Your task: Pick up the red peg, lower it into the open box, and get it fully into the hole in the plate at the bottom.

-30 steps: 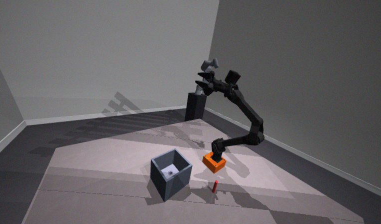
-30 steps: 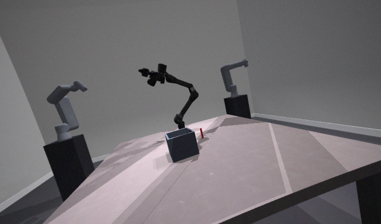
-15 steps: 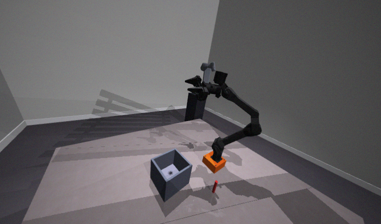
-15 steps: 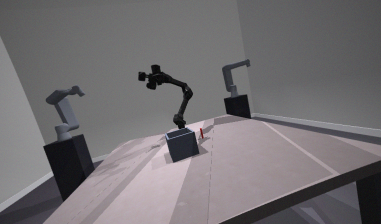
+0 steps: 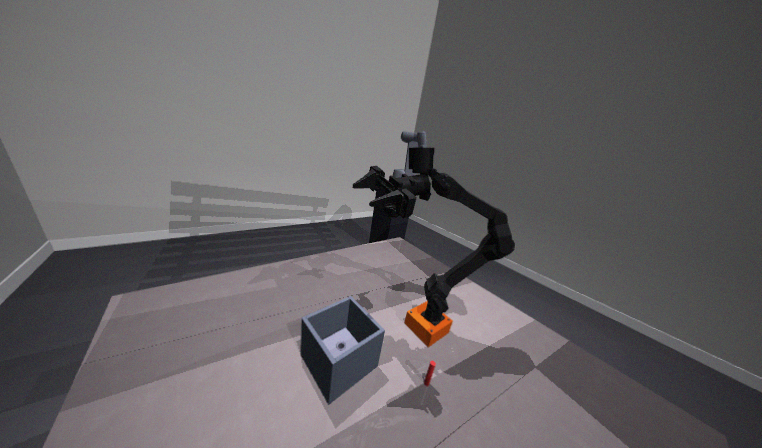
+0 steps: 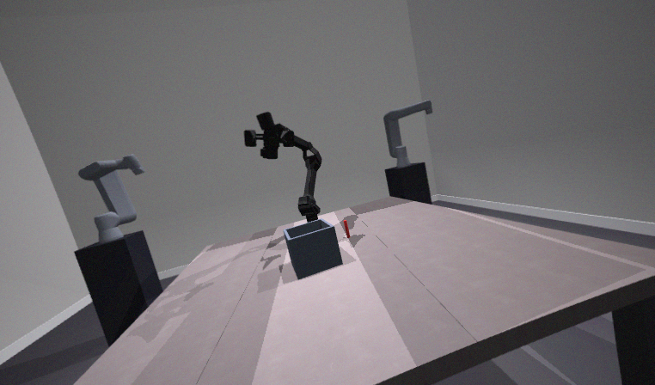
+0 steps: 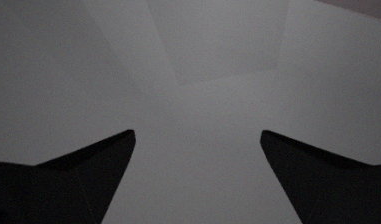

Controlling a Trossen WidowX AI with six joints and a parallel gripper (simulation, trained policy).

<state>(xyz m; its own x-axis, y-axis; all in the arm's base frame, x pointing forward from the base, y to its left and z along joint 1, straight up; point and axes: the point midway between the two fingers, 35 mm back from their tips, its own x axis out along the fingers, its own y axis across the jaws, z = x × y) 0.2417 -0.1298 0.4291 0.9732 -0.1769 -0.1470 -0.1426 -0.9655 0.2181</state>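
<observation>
My gripper tip is 11 cm past the red peg, 25 cm to the right of it and 44 cm above it.
</observation>
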